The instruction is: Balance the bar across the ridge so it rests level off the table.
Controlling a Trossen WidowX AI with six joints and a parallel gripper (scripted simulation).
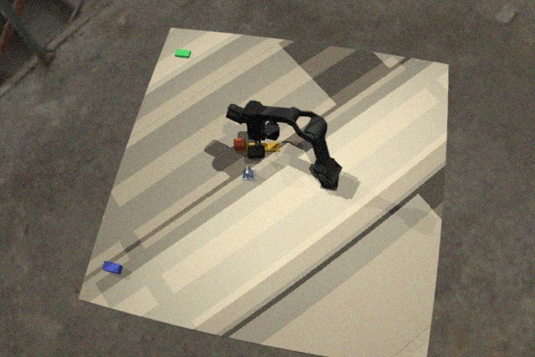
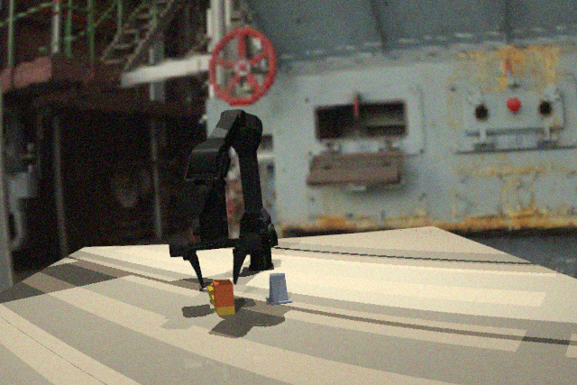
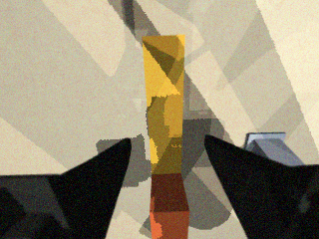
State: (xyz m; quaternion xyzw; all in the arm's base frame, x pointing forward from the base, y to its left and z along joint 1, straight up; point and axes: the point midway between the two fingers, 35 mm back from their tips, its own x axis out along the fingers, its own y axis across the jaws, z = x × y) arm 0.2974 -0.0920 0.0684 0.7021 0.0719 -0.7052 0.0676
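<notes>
Right now the small grey-blue ridge is 20 mm ahead of my gripper tip, 120 mm to the left of it and 20 mm above it. Also, from my gripper tip: green block: 440 mm ahead, 410 mm to the right, 30 mm below; then blue block: 440 mm ahead, 590 mm to the left, 20 mm below.
</notes>
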